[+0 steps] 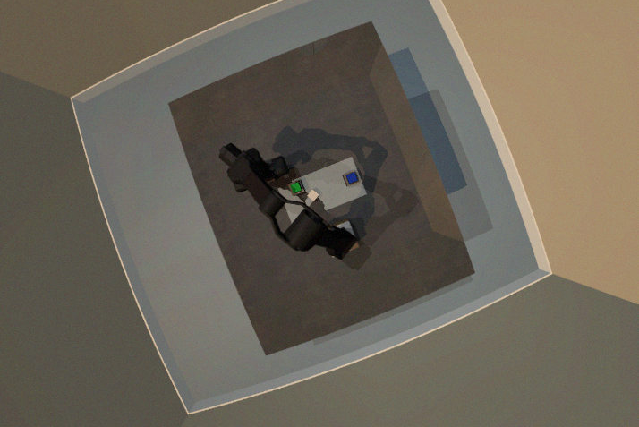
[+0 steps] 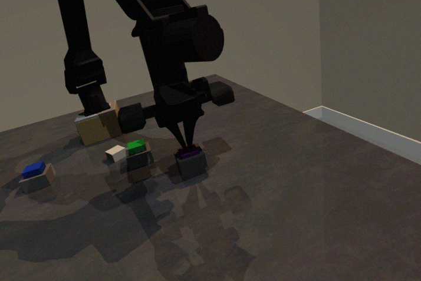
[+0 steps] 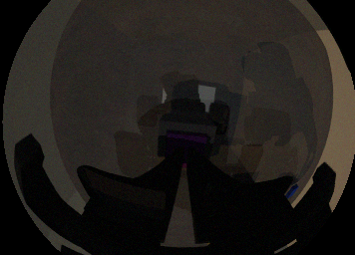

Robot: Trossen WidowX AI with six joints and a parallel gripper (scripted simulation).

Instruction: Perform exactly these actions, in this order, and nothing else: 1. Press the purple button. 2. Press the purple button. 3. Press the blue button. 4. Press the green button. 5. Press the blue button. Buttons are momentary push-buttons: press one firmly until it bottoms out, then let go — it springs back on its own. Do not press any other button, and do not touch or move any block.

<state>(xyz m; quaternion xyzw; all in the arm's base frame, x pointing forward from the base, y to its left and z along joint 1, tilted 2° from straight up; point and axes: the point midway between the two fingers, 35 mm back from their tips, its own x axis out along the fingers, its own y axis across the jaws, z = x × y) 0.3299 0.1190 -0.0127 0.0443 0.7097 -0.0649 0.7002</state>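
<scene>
The purple button lies 10 mm below my gripper tip. Round my gripper tip: small white block 150 mm behind, 110 mm to the right, 20 mm below; blue button 170 mm behind, 270 mm to the right; green button 90 mm behind, 70 mm to the right.
</scene>
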